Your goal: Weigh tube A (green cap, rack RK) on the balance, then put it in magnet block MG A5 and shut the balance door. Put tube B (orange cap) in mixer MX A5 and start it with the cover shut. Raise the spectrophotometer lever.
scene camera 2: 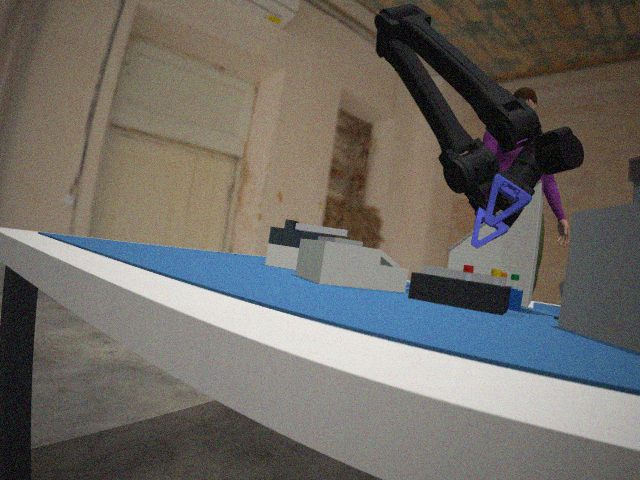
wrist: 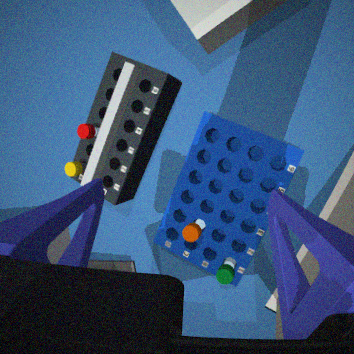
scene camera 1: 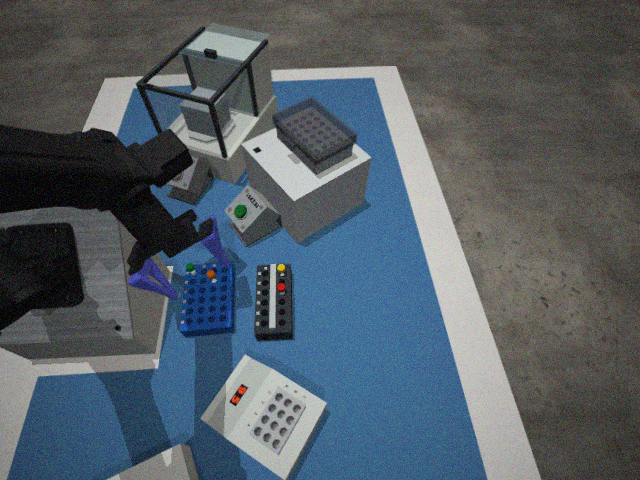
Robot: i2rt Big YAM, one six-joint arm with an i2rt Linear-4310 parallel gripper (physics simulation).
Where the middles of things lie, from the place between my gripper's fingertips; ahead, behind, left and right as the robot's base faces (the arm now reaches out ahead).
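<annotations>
Counted from my hand: dark cover (scene camera 1: 317, 132), 270 mm to the left, 190 mm ahead, 70 mm above; PRINT button box (scene camera 1: 188, 186), 320 mm to the left, 90 mm behind, 70 mm below; mixer (scene camera 1: 308, 197), 260 mm to the left, 180 mm ahead, 10 mm below.
</annotations>
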